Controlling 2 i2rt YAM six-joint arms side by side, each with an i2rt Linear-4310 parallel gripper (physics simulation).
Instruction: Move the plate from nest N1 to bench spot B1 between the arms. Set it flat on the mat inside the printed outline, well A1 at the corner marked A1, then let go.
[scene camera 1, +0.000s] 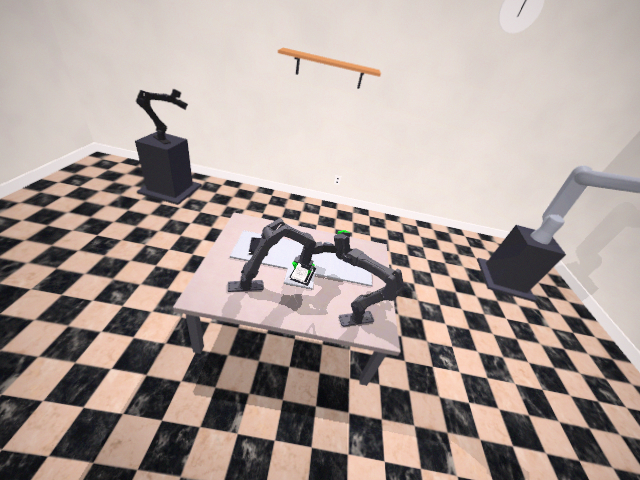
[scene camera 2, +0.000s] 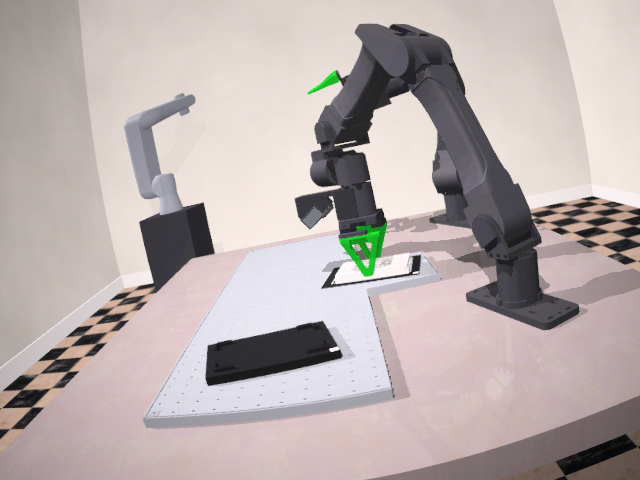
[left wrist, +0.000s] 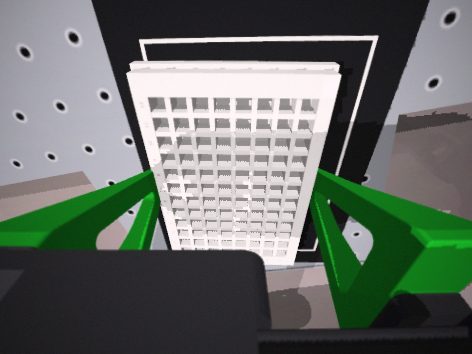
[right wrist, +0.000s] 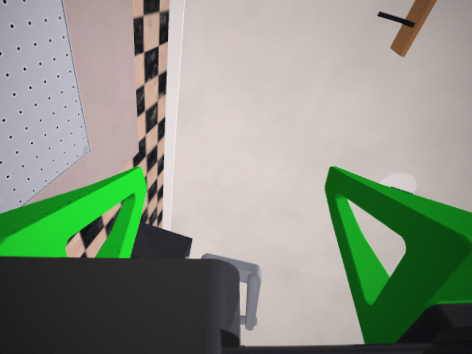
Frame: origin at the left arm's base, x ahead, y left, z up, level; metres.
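Seen in the pictures: left gripper, fingertip midpoint: (scene camera 1: 301, 272) (scene camera 2: 372, 270) (left wrist: 234, 176); right gripper, fingertip midpoint: (scene camera 2: 316, 112) (right wrist: 235, 177); left arm's base, origin of the base link: (scene camera 1: 245, 286) (scene camera 2: 520, 306); right arm's base, origin of the base link: (scene camera 1: 356, 319) (scene camera 2: 459, 222).
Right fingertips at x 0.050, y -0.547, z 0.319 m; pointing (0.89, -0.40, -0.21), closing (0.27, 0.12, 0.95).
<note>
Pixels of each thing's top centre, then the offset from my right fingertips to it. "pt": a spot on its surface instead. Level surfaces: height alone.
- white well plate, middle of its top: (left wrist: 233, 196) (scene camera 2: 373, 264) (scene camera 1: 301, 271) 0.209 m left, 0.023 m ahead, 0.290 m down
- black mat, its level: 0.305 m down
- printed outline, surface spot: (left wrist: 358, 105) pt 0.135 m left, 0.032 m ahead, 0.305 m down
- black block with raised corner tabs, middle of its top: (scene camera 2: 266, 344) (scene camera 1: 259, 244) 0.452 m left, 0.276 m ahead, 0.289 m down
- perforated board, its level: 0.306 m down
The white well plate (scene camera 1: 301, 273) (scene camera 2: 393, 264) (left wrist: 230, 85) lies between the fingers of my left gripper (scene camera 2: 371, 266) (left wrist: 234, 176), which is shut on its long sides. It is level, at or very close above the black mat (scene camera 2: 416, 262) (left wrist: 260, 20). In the left wrist view the plate covers the left line of the printed outline (left wrist: 358, 105); black strips show inside the far and right lines. The A1 mark is hidden. Whether the plate touches the mat I cannot tell. My right gripper (scene camera 1: 343, 232) (right wrist: 235, 177) is open, empty and raised.
A black block with raised corner tabs (scene camera 2: 273, 351) stands on the perforated board (scene camera 2: 289, 315) in the foreground of scene camera 2. The right arm's forearm (scene camera 1: 369, 262) reaches over the board. The table edge (scene camera 2: 568, 423) is near the left arm's base (scene camera 2: 522, 304).
</note>
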